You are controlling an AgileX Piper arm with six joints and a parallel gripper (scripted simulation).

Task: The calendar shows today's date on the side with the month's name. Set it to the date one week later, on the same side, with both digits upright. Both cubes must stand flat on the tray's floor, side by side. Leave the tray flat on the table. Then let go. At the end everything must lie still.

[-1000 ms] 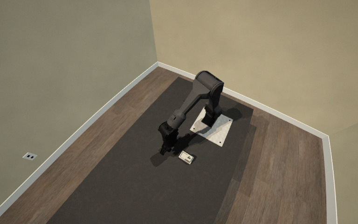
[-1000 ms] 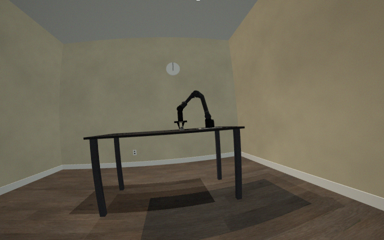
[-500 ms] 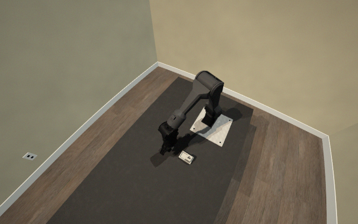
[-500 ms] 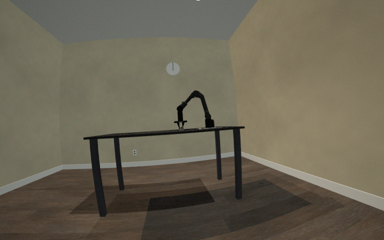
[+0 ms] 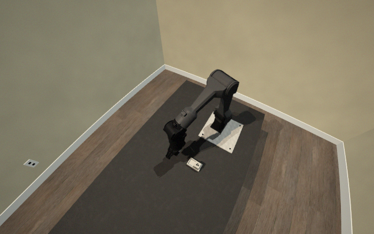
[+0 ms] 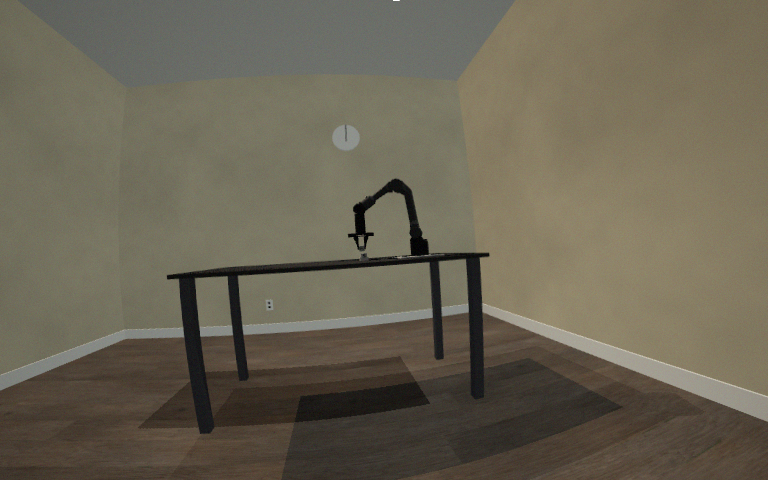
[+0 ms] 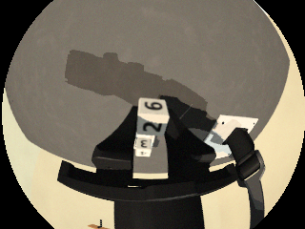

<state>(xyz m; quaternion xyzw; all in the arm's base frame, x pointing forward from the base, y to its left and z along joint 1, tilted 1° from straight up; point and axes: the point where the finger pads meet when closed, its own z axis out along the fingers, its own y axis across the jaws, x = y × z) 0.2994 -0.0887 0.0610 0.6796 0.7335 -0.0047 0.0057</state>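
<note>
Now: hand 1 cm past the white tray, 11 cm to the right of it and 6 cm above it.
</note>
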